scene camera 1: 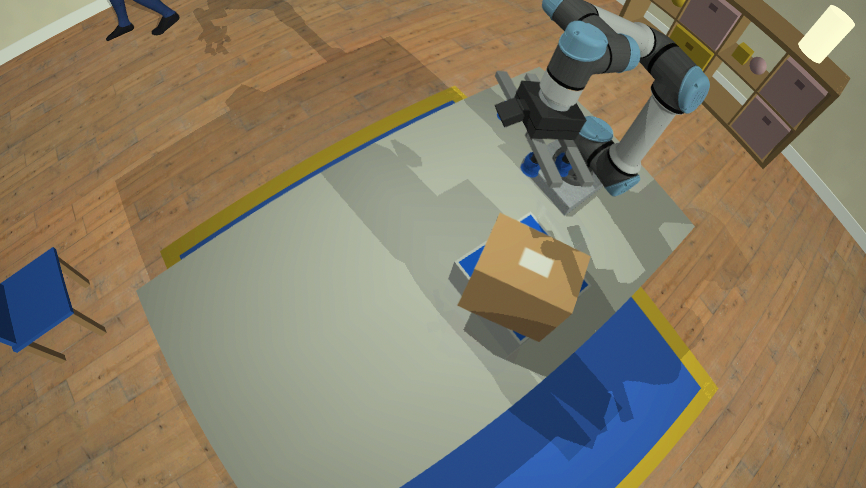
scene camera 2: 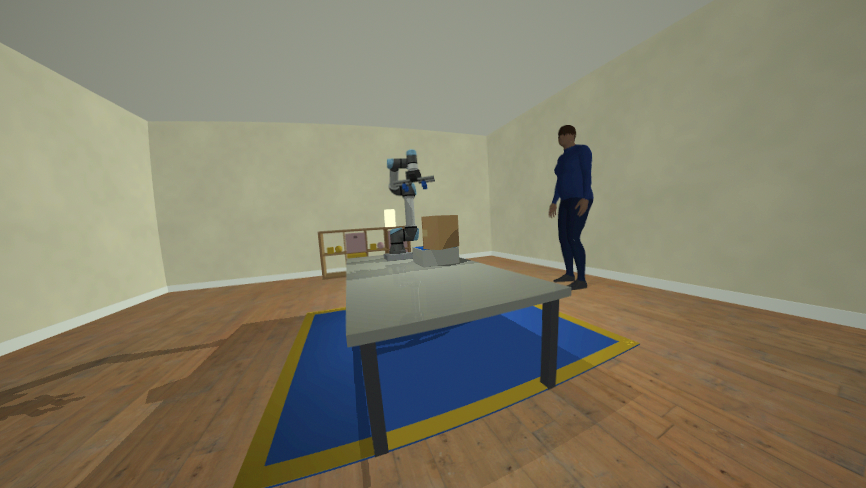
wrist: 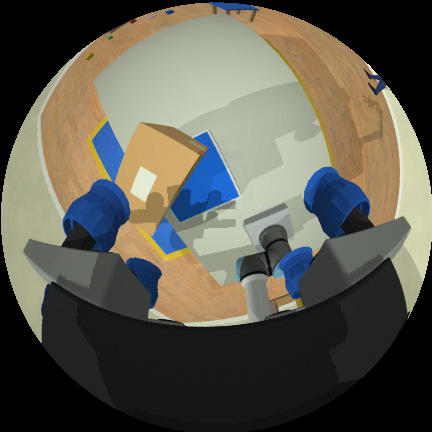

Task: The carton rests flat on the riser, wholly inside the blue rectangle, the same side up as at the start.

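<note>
The brown carton (scene camera 1: 502, 260) (scene camera 2: 440, 232) (wrist: 165, 165) sits flat on the grey riser (scene camera 1: 457, 280) (scene camera 2: 436, 258), with a white label (scene camera 1: 536, 262) (wrist: 143, 183) on its top face. It is turned relative to the blue rectangle (scene camera 1: 472, 260) (wrist: 217, 180). Parts of the rectangle show past its sides, and a lower corner of the carton sticks out past the riser's edge in scene camera 1. My gripper (scene camera 1: 536, 127) (scene camera 2: 415, 181) (wrist: 220, 240) is open and empty. It is apart from the carton, above the arm's base and higher than the carton. The carton's underside is hidden.
The riser stands on the grey table (scene camera 1: 290, 339) (scene camera 2: 424, 290). The arm's base plate (scene camera 1: 567, 197) (wrist: 255, 220) is near the riser. A person (scene camera 2: 573, 175) stands beyond the table. A shelf unit (scene camera 1: 770, 154) and a blue chair (scene camera 1: 36, 297) stand on the floor.
</note>
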